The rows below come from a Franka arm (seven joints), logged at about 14 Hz.
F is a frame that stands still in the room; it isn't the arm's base.
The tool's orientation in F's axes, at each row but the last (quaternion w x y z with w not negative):
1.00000, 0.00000, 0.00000, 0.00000
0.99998, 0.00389, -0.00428, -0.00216
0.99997, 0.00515, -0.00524, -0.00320
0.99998, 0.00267, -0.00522, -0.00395
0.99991, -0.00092, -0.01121, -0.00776
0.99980, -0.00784, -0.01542, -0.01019
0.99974, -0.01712, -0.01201, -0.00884
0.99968, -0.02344, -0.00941, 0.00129
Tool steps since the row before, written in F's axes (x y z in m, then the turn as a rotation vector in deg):
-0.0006, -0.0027, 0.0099, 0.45, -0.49, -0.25
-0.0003, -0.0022, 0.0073, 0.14, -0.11, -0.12
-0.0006, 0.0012, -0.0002, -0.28, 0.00, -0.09
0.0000, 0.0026, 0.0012, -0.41, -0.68, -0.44
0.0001, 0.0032, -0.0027, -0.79, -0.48, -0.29
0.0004, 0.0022, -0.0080, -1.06, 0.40, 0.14
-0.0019, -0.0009, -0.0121, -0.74, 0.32, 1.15
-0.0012, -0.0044, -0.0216, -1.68, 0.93, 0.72
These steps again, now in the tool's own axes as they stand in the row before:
-0.0006, -0.0027, 0.0099, 0.45, -0.49, -0.25
-0.0002, -0.0021, 0.0073, 0.14, -0.11, -0.12
-0.0006, 0.0012, -0.0002, -0.28, 0.00, -0.09
0.0000, 0.0026, 0.0012, -0.41, -0.69, -0.43
0.0000, 0.0032, -0.0027, -0.79, -0.49, -0.27
0.0001, 0.0023, -0.0080, -1.06, 0.38, 0.18
-0.0022, -0.0005, -0.0121, -0.72, 0.27, 1.18
-0.0016, -0.0034, -0.0218, -1.66, 0.90, 0.79

